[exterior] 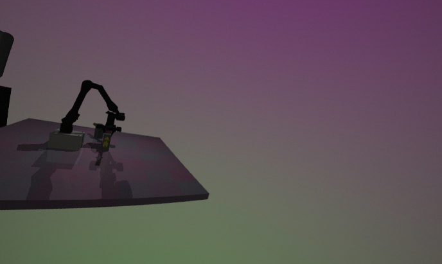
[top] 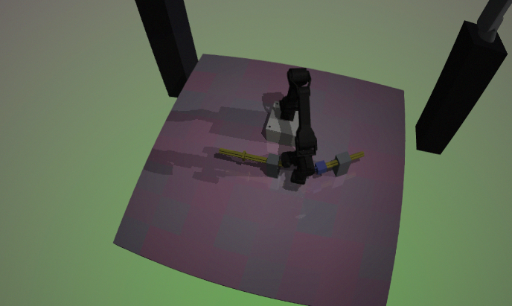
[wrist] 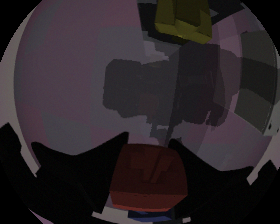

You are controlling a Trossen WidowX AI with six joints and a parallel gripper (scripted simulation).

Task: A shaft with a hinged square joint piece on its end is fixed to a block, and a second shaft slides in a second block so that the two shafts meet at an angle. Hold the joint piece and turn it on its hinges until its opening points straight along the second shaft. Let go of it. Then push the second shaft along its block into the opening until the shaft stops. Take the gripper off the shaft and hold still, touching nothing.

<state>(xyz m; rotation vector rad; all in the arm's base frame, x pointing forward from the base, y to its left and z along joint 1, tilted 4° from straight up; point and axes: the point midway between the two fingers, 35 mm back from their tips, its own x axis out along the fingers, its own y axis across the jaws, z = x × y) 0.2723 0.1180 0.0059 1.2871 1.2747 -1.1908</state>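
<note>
My gripper tip is now 40 mm below the joint piece and 20 mm to the right of it.
</note>
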